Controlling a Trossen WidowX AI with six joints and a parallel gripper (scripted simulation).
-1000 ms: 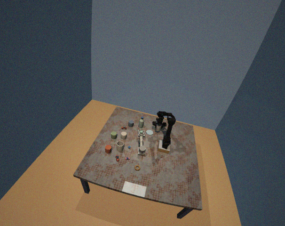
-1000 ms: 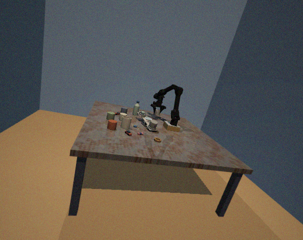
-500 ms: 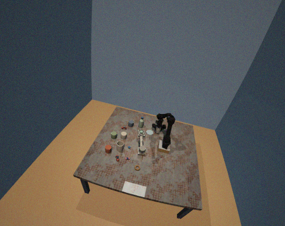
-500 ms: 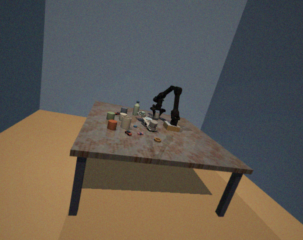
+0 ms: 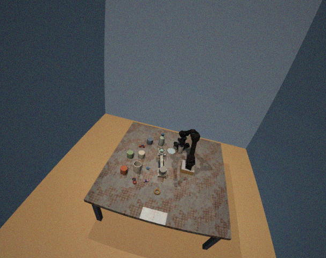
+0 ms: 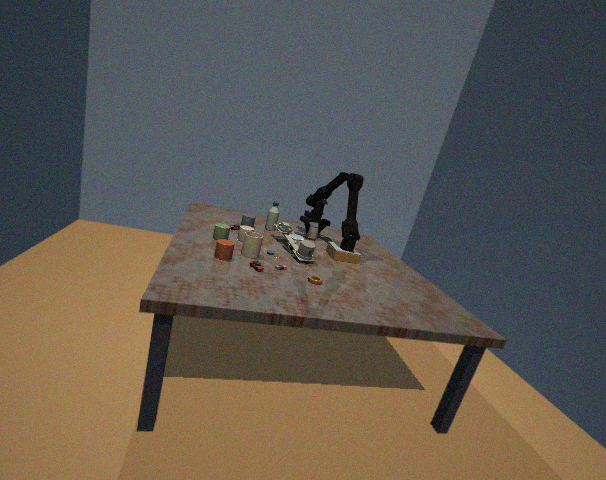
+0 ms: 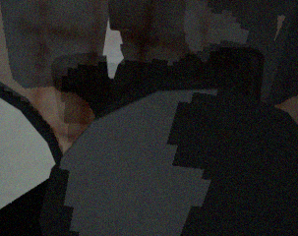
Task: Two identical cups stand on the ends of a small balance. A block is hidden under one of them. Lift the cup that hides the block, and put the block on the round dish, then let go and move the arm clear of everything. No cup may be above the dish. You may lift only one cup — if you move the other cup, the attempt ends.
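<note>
Right now my gripper tip is 20 mm to the left of the grey cup, 10 mm below it and 10 mm short of it. The rest, counted from my gripper tip: pale blue round dish (90 mm ahead, 50 mm to the left, 20 mm below); then bottle (250 mm ahead, 90 mm above); then pale green block (190 mm to the left, 180 mm ahead, 60 mm above).
</note>
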